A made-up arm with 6 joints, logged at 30 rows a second.
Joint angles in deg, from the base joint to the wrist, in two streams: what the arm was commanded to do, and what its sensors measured. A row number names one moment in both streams.
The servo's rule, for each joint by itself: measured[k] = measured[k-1] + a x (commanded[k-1-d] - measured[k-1]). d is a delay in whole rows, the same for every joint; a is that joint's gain. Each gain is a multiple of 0.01, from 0.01 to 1. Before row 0 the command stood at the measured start. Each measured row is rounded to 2 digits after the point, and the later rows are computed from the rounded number. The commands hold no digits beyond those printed.
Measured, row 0:
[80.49, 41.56, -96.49, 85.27, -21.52, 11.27]
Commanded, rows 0 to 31:
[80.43, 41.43, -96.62, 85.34, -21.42, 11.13]
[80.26, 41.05, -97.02, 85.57, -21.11, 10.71]
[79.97, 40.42, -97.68, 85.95, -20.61, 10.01]
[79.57, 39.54, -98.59, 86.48, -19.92, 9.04]
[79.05, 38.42, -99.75, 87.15, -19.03, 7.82]
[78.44, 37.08, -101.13, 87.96, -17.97, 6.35]
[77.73, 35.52, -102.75, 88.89, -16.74, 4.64]
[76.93, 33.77, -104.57, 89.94, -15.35, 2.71]
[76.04, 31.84, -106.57, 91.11, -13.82, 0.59]
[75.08, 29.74, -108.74, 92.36, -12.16, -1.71]
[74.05, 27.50, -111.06, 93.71, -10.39, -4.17]
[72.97, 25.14, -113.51, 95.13, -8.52, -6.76]
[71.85, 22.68, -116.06, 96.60, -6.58, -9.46]
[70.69, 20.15, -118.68, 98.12, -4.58, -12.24]
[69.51, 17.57, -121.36, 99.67, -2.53, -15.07]
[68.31, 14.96, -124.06, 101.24, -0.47, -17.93]
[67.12, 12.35, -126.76, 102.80, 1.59, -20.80]
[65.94, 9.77, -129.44, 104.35, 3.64, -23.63]
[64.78, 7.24, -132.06, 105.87, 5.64, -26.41]
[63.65, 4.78, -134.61, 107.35, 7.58, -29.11]
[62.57, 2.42, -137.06, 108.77, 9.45, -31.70]
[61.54, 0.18, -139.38, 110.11, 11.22, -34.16]
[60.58, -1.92, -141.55, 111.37, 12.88, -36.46]
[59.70, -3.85, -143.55, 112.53, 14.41, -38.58]
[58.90, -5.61, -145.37, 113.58, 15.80, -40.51]
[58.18, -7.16, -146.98, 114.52, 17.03, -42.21]
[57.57, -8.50, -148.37, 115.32, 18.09, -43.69]
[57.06, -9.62, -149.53, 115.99, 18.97, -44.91]
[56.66, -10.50, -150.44, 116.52, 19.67, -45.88]
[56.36, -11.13, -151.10, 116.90, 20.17, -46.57]
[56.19, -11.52, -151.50, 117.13, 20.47, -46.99]
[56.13, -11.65, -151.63, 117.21, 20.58, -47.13]
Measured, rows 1 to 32:
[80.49, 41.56, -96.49, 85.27, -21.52, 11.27]
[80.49, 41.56, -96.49, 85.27, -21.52, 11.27]
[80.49, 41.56, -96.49, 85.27, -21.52, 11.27]
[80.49, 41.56, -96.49, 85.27, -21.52, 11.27]
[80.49, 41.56, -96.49, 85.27, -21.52, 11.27]
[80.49, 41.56, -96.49, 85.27, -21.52, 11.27]
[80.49, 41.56, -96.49, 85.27, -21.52, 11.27]
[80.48, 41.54, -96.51, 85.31, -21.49, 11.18]
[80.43, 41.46, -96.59, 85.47, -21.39, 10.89]
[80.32, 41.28, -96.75, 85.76, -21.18, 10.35]
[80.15, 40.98, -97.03, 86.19, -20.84, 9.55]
[79.90, 40.54, -97.44, 86.77, -20.35, 8.49]
[79.56, 39.95, -97.99, 87.48, -19.71, 7.18]
[79.14, 39.20, -98.70, 88.33, -18.91, 5.63]
[78.63, 38.28, -99.58, 89.30, -17.95, 3.85]
[78.03, 37.19, -100.63, 90.39, -16.83, 1.86]
[77.35, 35.92, -101.85, 91.57, -15.57, -0.32]
[76.59, 34.49, -103.23, 92.85, -14.17, -2.67]
[75.76, 32.90, -104.77, 94.22, -12.64, -5.16]
[74.86, 31.16, -106.46, 95.65, -11.00, -7.78]
[73.90, 29.29, -108.29, 97.13, -9.27, -10.50]
[72.89, 27.30, -110.25, 98.65, -7.45, -13.29]
[71.84, 25.20, -112.32, 100.20, -5.57, -16.12]
[70.75, 23.02, -114.49, 101.76, -3.64, -18.97]
[69.64, 20.77, -116.73, 103.31, -1.67, -21.81]
[68.52, 18.47, -119.03, 104.85, 0.30, -24.62]
[67.40, 16.14, -121.37, 106.35, 2.27, -27.36]
[66.29, 13.81, -123.72, 107.80, 4.21, -30.01]
[65.20, 11.49, -126.07, 109.19, 6.10, -32.54]
[64.14, 9.21, -128.39, 110.50, 7.93, -34.93]
[63.12, 6.99, -130.66, 111.72, 9.68, -37.16]
[62.15, 4.85, -132.87, 112.84, 11.33, -39.20]
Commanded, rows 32 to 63:
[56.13, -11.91, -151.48, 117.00, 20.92, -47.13]
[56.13, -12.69, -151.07, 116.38, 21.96, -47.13]
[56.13, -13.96, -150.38, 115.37, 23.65, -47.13]
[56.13, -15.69, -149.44, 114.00, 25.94, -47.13]
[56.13, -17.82, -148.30, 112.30, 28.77, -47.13]
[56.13, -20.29, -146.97, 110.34, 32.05, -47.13]
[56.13, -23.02, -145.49, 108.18, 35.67, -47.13]
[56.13, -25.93, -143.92, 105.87, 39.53, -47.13]
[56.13, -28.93, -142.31, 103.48, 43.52, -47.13]
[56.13, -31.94, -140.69, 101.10, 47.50, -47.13]
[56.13, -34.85, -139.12, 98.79, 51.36, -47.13]
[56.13, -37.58, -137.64, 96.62, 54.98, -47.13]
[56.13, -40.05, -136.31, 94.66, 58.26, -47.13]
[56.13, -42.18, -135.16, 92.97, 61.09, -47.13]
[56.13, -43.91, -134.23, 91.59, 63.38, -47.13]
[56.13, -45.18, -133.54, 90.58, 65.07, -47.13]
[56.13, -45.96, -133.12, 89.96, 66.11, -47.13]
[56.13, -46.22, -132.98, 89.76, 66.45, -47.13]
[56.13, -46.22, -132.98, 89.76, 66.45, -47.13]
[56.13, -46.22, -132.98, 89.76, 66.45, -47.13]
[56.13, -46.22, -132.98, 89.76, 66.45, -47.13]
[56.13, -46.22, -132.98, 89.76, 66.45, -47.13]
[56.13, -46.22, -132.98, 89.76, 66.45, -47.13]
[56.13, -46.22, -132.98, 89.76, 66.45, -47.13]
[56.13, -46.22, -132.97, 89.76, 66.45, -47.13]
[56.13, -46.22, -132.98, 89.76, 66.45, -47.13]
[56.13, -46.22, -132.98, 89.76, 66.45, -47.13]
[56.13, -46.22, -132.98, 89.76, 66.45, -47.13]
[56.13, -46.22, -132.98, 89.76, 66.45, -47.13]
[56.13, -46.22, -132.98, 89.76, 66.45, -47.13]
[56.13, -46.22, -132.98, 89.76, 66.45, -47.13]
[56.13, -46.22, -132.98, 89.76, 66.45, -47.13]
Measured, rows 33 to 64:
[61.24, 2.81, -134.99, 113.85, 12.87, -41.04]
[60.40, 0.89, -137.00, 114.73, 14.28, -42.66]
[59.63, -0.90, -138.88, 115.49, 15.55, -44.03]
[58.95, -2.53, -140.61, 116.11, 16.66, -45.16]
[58.35, -3.99, -142.18, 116.58, 17.61, -46.02]
[57.85, -5.27, -143.58, 116.91, 18.38, -46.61]
[57.45, -6.35, -144.79, 117.09, 18.97, -46.93]
[57.15, -7.30, -145.79, 117.04, 19.50, -47.05]
[56.92, -8.22, -146.58, 116.64, 20.16, -47.10]
[56.74, -9.20, -147.15, 115.88, 21.10, -47.12]
[56.60, -10.30, -147.49, 114.75, 22.41, -47.13]
[56.49, -11.58, -147.61, 113.28, 24.13, -47.13]
[56.41, -13.06, -147.51, 111.52, 26.27, -47.13]
[56.35, -14.75, -147.21, 109.52, 28.81, -47.13]
[56.30, -16.65, -146.72, 107.33, 31.70, -47.13]
[56.26, -18.74, -146.06, 105.02, 34.89, -47.13]
[56.23, -20.98, -145.25, 102.67, 38.29, -47.13]
[56.21, -23.34, -144.33, 100.34, 41.82, -47.13]
[56.19, -25.76, -143.33, 98.11, 45.37, -47.13]
[56.18, -28.19, -142.28, 96.04, 48.85, -47.13]
[56.17, -30.57, -141.21, 94.20, 52.15, -47.13]
[56.16, -32.84, -140.16, 92.63, 55.18, -47.13]
[56.15, -34.94, -139.17, 91.40, 57.85, -47.13]
[56.15, -36.81, -138.26, 90.54, 60.08, -47.13]
[56.15, -38.41, -137.47, 90.07, 61.80, -47.13]
[56.15, -39.74, -136.80, 89.88, 63.06, -47.13]
[56.15, -40.84, -136.23, 89.81, 63.98, -47.13]
[56.15, -41.75, -135.74, 89.78, 64.65, -47.13]
[56.15, -42.51, -135.33, 89.77, 65.14, -47.13]
[56.15, -43.14, -134.98, 89.76, 65.49, -47.13]
[56.15, -43.66, -134.68, 89.76, 65.75, -47.13]
[56.15, -44.10, -134.42, 89.76, 65.94, -47.13]

